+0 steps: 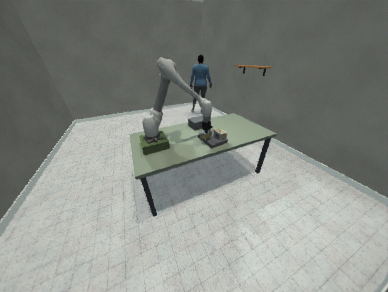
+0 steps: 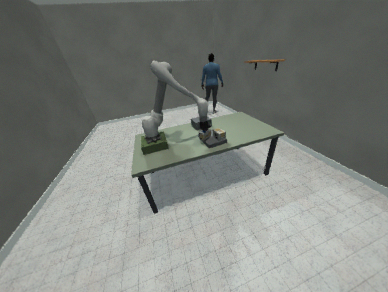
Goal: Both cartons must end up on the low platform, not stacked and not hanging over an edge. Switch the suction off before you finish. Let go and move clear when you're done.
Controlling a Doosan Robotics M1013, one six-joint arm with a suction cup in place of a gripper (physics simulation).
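Places are measured from the arm's base along level axes (x ahead, y down, z left), in millimetres.
Pixels of known places: hand, tool point: [image 1: 206, 133] [image 2: 204, 132]; arm's base, link origin: [image 1: 153, 138] [image 2: 153, 138].
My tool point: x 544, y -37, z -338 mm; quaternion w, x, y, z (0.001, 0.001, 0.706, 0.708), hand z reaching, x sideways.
Observation:
Ahead of a thing's pixels: the offset from my tool point to its top centre.
The low dark platform @[dx +108, dy +92, dz +11 mm] [image 1: 216, 143] [image 2: 215, 142] lies on the green table near its front edge. One carton @[dx +164, dy -3, dz -72 mm] [image 1: 221, 133] [image 2: 219, 133] sits on its right part. The other carton @[dx +18, dy -13, dz +22 mm] [image 1: 205, 135] [image 2: 204, 135] is at its left part, low against the platform and beside the first, not stacked. A small gap shows between them. My suction gripper [image 1: 206, 131] [image 2: 204, 131] points down and is shut on the left carton, with the cup at its top. The cup partly hides this carton, and its exact distance from the platform's left edge is too small to tell.
A dark grey box @[dx +214, dy +20, dz +450 mm] [image 1: 195, 122] [image 2: 197, 122] stands behind the platform, close to the arm's wrist. The arm's green base block [image 1: 155, 144] [image 2: 154, 144] is at the table's left end. A person [image 1: 200, 75] [image 2: 212, 76] stands behind the table.

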